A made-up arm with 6 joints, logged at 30 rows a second.
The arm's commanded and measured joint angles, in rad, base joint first. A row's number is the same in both.
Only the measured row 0 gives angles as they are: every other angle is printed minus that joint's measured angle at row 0.
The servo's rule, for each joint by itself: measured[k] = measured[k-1] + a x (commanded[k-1-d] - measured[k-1]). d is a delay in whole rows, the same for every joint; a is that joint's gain. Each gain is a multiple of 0.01, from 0.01 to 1. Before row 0 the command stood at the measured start. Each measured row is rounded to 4 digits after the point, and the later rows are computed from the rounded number. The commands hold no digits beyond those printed.
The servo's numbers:
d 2
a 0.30 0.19 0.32 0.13 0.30 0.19
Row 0, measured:
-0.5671 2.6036 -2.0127 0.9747 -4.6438 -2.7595
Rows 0 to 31, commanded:
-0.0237 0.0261 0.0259 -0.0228 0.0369 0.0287
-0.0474 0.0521 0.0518 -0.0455 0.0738 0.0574
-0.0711 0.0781 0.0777 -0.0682 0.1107 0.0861
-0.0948 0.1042 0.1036 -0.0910 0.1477 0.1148
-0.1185 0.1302 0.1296 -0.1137 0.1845 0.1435
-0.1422 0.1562 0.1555 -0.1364 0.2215 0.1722
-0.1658 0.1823 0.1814 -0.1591 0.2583 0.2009
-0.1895 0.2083 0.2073 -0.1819 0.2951 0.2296
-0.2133 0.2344 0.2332 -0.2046 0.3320 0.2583
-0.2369 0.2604 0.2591 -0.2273 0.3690 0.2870
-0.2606 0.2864 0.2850 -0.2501 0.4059 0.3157
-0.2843 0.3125 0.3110 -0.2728 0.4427 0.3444
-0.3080 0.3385 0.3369 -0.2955 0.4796 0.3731
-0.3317 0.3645 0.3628 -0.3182 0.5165 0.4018
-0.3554 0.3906 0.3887 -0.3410 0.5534 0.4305
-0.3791 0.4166 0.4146 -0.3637 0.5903 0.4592
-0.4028 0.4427 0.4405 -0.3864 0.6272 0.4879
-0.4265 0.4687 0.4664 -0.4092 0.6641 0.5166
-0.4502 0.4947 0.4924 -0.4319 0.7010 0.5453
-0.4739 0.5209 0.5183 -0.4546 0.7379 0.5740
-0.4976 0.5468 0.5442 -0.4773 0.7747 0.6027
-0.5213 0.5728 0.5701 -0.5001 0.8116 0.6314
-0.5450 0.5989 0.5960 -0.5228 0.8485 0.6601
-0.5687 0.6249 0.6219 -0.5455 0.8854 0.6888
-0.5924 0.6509 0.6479 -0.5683 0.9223 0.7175
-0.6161 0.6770 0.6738 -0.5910 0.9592 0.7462
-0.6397 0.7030 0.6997 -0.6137 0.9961 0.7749
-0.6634 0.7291 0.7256 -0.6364 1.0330 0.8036
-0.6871 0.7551 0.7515 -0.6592 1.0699 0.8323
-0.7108 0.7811 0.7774 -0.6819 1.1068 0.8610
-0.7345 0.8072 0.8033 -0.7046 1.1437 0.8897
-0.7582 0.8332 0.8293 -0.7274 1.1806 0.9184
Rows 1 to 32, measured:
0.0000 0.0000 0.0000 0.0000 0.0000 0.0000
0.0000 0.0000 0.0000 0.0000 0.0000 0.0000
-0.0071 0.0050 0.0083 -0.0030 0.0111 0.0055
-0.0192 0.0139 0.0222 -0.0085 0.0299 0.0154
-0.0348 0.0261 0.0400 -0.0163 0.0541 0.0288
-0.0528 0.0409 0.0604 -0.0260 0.0822 0.0451
-0.0725 0.0579 0.0825 -0.0374 0.1129 0.0638
-0.0934 0.0766 0.1059 -0.0503 0.1455 0.0844
-0.1151 0.0967 0.1301 -0.0644 0.1793 0.1065
-0.1374 0.1179 0.1548 -0.0797 0.2140 0.1299
-0.1602 0.1400 0.1799 -0.0959 0.2494 0.1543
-0.1832 0.1629 0.2052 -0.1130 0.2853 0.1795
-0.2064 0.1864 0.2307 -0.1308 0.3215 0.2054
-0.2298 0.2104 0.2564 -0.1493 0.3579 0.2318
-0.2533 0.2347 0.2822 -0.1683 0.3944 0.2586
-0.2768 0.2594 0.3080 -0.1878 0.4310 0.2858
-0.3004 0.2843 0.3338 -0.2077 0.4677 0.3133
-0.3240 0.3094 0.3597 -0.2280 0.5045 0.3410
-0.3476 0.3347 0.3856 -0.2486 0.5413 0.3689
-0.3713 0.3602 0.4115 -0.2695 0.5781 0.3970
-0.3950 0.3858 0.4374 -0.2906 0.6150 0.4252
-0.4187 0.4115 0.4633 -0.3119 0.6519 0.4535
-0.4424 0.4372 0.4892 -0.3334 0.6887 0.4818
-0.4661 0.4630 0.5151 -0.3551 0.7256 0.5102
-0.4898 0.4888 0.5410 -0.3769 0.7625 0.5387
-0.5135 0.5147 0.5669 -0.3988 0.7994 0.5672
-0.5372 0.5406 0.5928 -0.4208 0.8363 0.5958
-0.5609 0.5665 0.6187 -0.4429 0.8732 0.6244
-0.5845 0.5924 0.6446 -0.4651 0.9101 0.6530
-0.6082 0.6184 0.6705 -0.4874 0.9470 0.6816
-0.6319 0.6444 0.6964 -0.5097 0.9839 0.7102
-0.6556 0.6704 0.7223 -0.5321 1.0208 0.7389

